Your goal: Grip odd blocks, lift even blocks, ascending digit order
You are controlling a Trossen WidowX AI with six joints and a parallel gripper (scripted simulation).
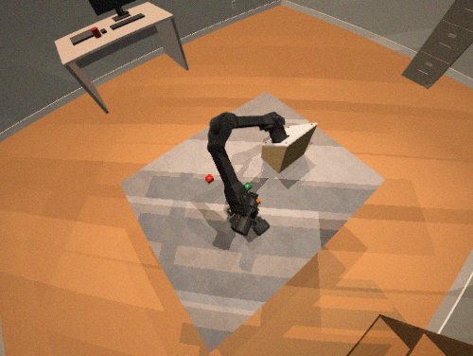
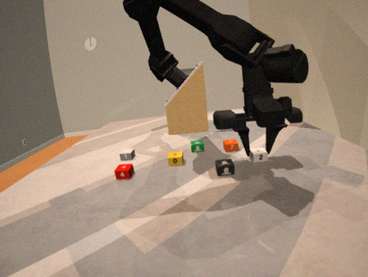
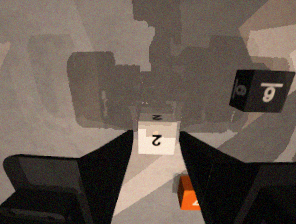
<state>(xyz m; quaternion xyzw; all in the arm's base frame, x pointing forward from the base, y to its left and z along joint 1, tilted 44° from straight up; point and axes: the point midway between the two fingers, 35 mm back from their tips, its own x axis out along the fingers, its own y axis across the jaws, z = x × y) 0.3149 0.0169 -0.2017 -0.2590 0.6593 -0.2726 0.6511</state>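
My gripper tip is right at the white block. Also, from my gripper tip: black block: 8 cm to the right, 4 cm ahead; green block: 13 cm to the right, 10 cm behind; orange block: 8 cm behind, 5 cm to the right.
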